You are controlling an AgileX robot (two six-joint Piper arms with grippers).
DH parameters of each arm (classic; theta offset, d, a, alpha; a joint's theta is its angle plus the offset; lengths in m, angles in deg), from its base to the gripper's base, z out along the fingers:
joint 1: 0 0.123 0 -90
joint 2: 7.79 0 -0.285 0
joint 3: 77.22 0 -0.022 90
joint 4: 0 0.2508 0 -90
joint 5: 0 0 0.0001 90
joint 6: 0 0.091 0 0
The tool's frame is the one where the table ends.
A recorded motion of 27 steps. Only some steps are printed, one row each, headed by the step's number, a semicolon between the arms.
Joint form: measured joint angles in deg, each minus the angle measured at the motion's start. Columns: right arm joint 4, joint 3, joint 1, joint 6, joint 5, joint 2; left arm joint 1, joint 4, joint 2, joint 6, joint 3, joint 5.
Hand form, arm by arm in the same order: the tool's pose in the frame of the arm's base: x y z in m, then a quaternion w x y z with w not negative. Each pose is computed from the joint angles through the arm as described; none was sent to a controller.
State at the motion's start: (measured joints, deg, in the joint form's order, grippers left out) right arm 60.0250 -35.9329 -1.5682 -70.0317 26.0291 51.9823; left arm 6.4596 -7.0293 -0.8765 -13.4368 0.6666 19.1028
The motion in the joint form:
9: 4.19 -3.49 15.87 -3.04 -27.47 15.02; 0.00 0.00 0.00 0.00 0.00 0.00
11: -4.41 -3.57 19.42 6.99 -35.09 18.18; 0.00 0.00 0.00 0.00 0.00 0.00
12: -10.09 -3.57 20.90 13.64 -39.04 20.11; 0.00 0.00 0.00 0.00 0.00 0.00
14: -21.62 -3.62 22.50 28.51 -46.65 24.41; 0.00 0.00 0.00 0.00 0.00 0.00
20: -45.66 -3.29 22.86 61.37 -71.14 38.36; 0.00 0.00 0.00 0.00 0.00 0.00
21: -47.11 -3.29 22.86 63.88 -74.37 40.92; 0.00 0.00 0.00 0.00 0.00 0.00
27: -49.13 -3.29 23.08 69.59 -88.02 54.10; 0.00 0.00 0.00 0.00 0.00 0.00
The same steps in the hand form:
9: 0.2424 0.0598 0.2879 0.55924 -0.16020 0.81320 0.01716; 0.0532 0.0023 0.1802 0.61090 -0.16854 0.76844 -0.08884
11: 0.2516 0.0687 0.2812 0.57112 -0.14559 0.80784 -0.00331; 0.0532 0.0023 0.1802 0.61090 -0.16854 0.76844 -0.08884
12: 0.2572 0.0737 0.2774 0.58175 -0.13743 0.80162 -0.00900; 0.0532 0.0023 0.1802 0.61090 -0.16854 0.76844 -0.08884
14: 0.2699 0.0820 0.2692 0.60850 -0.11209 0.78560 -0.00299; 0.0532 0.0023 0.1802 0.61090 -0.16854 0.76844 -0.08884
20: 0.3035 0.1011 0.2365 0.69122 -0.06213 0.71603 0.07513; 0.0532 0.0023 0.1802 0.61090 -0.16854 0.76844 -0.08884
21: 0.3080 0.1038 0.2274 0.69528 -0.05812 0.71127 0.08544; 0.0532 0.0023 0.1802 0.61090 -0.16854 0.76844 -0.08884
27: 0.3244 0.1116 0.1722 0.69784 -0.04473 0.70759 0.10166; 0.0532 0.0023 0.1802 0.61090 -0.16854 0.76844 -0.08884

